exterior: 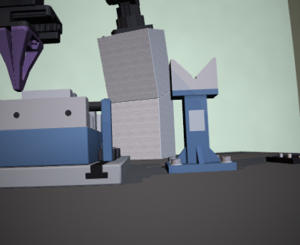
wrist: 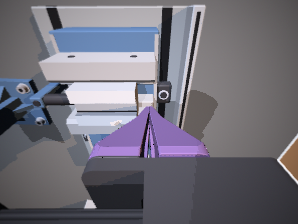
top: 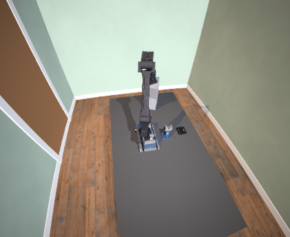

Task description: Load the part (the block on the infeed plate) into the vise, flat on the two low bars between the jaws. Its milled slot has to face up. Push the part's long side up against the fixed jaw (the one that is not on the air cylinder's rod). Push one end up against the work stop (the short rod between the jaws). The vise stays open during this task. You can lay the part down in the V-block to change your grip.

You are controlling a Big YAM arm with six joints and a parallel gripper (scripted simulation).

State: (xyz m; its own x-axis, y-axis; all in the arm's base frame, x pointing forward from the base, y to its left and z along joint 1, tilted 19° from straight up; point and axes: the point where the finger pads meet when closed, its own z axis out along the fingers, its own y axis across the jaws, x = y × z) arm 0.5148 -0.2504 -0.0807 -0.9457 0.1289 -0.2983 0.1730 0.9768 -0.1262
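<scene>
Right now my hand is 1 cm short of the part, 4 cm to the right of it and 2 cm above it. Round my hand: dark work stop rod 2 cm ahead, 9 cm to the left, 3 cm below; moving jaw 3 cm behind, 5 cm to the left, 4 cm below; fixed jaw 4 cm ahead, 4 cm to the left, 4 cm below.
</scene>
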